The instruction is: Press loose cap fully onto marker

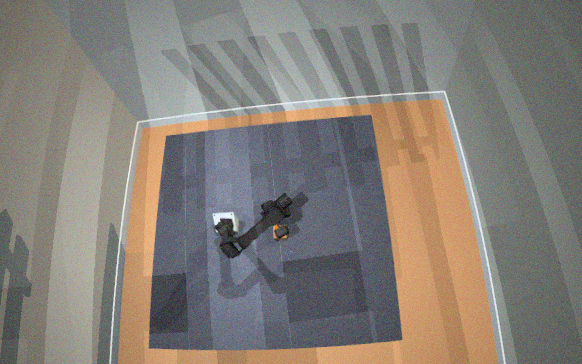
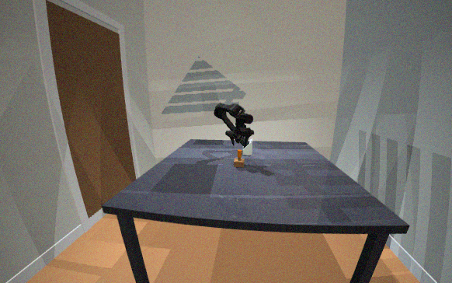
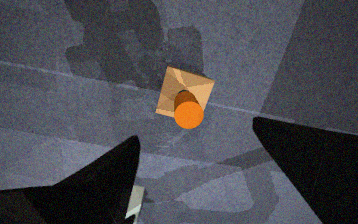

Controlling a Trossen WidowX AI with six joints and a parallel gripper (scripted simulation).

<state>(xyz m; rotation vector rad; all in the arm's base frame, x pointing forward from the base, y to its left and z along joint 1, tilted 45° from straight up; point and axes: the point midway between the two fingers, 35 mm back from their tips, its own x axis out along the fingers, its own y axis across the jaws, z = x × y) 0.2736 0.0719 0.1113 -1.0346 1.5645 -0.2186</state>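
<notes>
Right now the orange marker cap is 60 mm below my gripper tip. Round my gripper tip: holder block (130 mm below).
</notes>
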